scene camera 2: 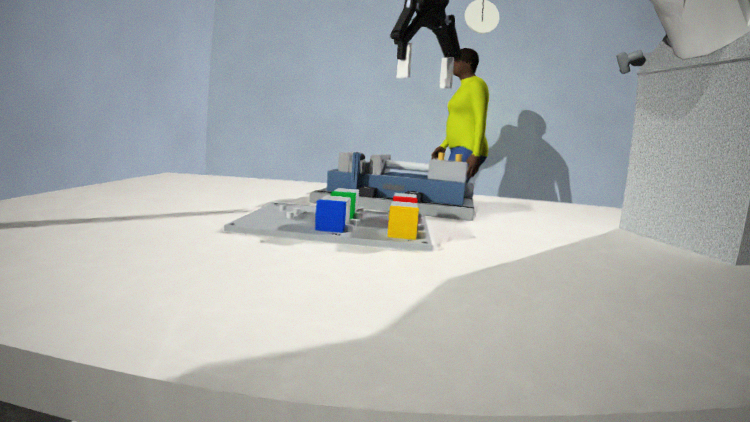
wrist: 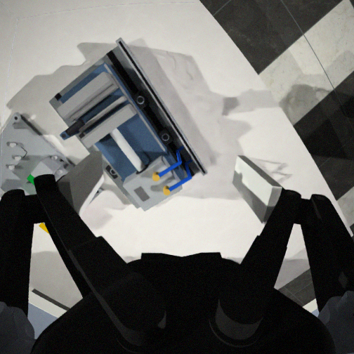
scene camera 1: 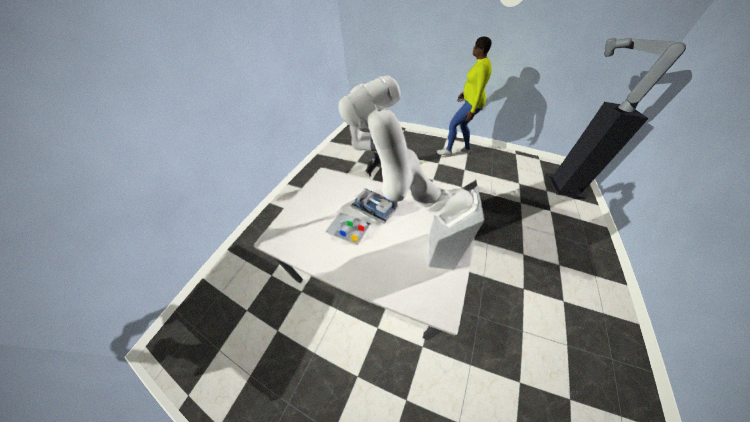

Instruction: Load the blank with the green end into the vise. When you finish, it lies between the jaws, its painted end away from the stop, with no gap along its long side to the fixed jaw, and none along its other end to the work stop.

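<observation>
The blank with the green end (scene camera 1: 349, 223) (scene camera 2: 344, 195) (wrist: 31, 179) rests in the grey tray (scene camera 2: 251, 223) (wrist: 30, 140), partly hidden by the blue-ended blank in the second scene view and by my finger in the wrist view. The blue vise (scene camera 1: 373, 203) (scene camera 2: 398, 188) (wrist: 111, 152) stands beside the tray. Its end jaw (scene camera 2: 345, 161) (wrist: 90, 95) and the jaw on the rod side (scene camera 2: 378, 164) (wrist: 107, 125) stand apart; no blank shows between them. An upright blue plate (scene camera 2: 357, 169) stands at the jaw gap. My gripper (scene camera 1: 372, 163) (scene camera 2: 424, 72) (wrist: 169, 167) is open and empty, high above the table.
Blanks with blue (scene camera 1: 343, 232) (scene camera 2: 331, 215), red (scene camera 1: 361, 227) (scene camera 2: 404, 198) and yellow ends (scene camera 1: 355, 238) (scene camera 2: 403, 220) (wrist: 44, 228) share the tray. Blue bent rods with yellow ends (wrist: 175, 167) stick up at the vise's end block. A person (scene camera 1: 476, 86) (scene camera 2: 466, 115) stands beyond the table.
</observation>
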